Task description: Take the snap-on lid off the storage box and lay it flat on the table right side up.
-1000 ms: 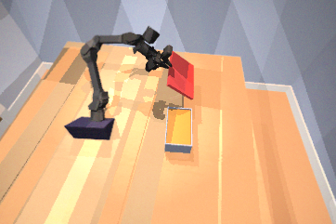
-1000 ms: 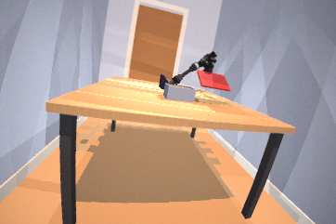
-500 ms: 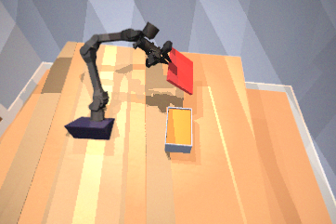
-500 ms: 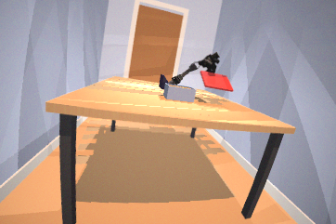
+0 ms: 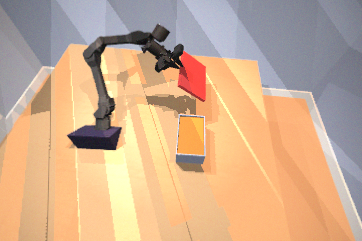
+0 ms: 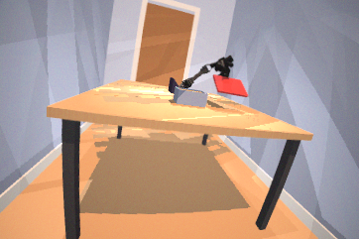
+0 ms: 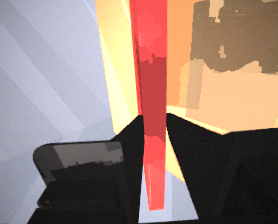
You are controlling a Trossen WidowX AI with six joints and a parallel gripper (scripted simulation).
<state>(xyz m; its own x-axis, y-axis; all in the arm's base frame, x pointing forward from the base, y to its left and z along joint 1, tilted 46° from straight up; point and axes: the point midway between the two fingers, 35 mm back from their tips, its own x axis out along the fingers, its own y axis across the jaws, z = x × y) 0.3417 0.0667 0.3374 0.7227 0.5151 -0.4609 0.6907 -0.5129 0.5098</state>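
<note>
The lid lies 7 cm ahead of my gripper tip and 5 cm below it. Round my gripper tip: storage box (30 cm to the right, 18 cm below, 8 cm ahead).
</note>
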